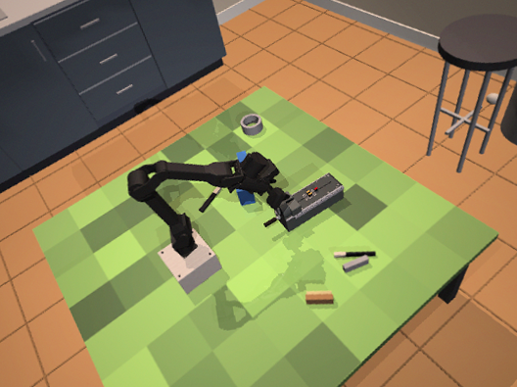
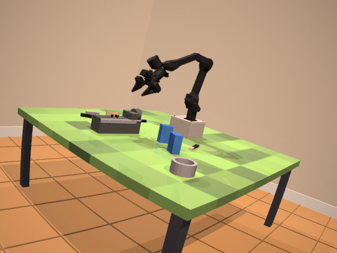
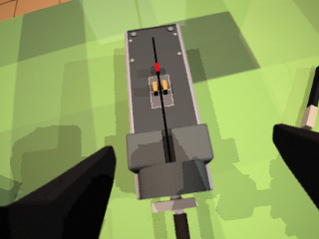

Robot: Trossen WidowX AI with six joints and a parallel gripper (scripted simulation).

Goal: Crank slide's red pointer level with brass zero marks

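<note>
My gripper tip is 70 mm past the crank handle, 30 mm to the right of it and 150 mm above it. The rest, counted from my gripper tip: grey bar (10 mm behind, 300 mm to the right, 190 mm below); then wooden block (180 mm behind, 280 mm to the right, 190 mm below); then red pointer (140 mm ahead, 30 mm to the right, 120 mm below).
</note>
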